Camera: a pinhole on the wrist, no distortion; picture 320 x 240 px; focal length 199.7 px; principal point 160.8 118.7 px. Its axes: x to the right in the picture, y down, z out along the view. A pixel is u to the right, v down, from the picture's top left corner.
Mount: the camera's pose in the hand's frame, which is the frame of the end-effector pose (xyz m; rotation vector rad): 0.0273 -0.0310 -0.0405 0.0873 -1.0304 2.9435
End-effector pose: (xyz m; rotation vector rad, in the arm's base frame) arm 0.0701 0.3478 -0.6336 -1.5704 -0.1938 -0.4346
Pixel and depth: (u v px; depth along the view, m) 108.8 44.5 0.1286
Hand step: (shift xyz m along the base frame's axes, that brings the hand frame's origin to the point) 0.0473 0.0808 0.0952
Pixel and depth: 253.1 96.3 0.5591
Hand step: -0.2425 0.4922 0.2276
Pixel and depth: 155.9 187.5 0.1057
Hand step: -0.0151 0.0211 0.1286
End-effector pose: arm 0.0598 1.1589 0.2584 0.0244 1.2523 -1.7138
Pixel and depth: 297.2 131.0 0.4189
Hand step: 0.0486 -0.0508 0.4823
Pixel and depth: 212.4 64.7 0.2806
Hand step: 0.0254 -0.1503 0.2281
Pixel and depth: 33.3 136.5 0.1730
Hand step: -0.1432 -0.1566 0.0702
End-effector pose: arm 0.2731 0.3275 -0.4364 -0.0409 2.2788 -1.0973
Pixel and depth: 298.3 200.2 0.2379
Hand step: 0.0990 -0.1983 0.2037
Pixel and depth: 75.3 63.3 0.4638
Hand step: -0.0483 -0.4873 -0.1541
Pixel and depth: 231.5 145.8 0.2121
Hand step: 0.0498 -0.1895 0.1002
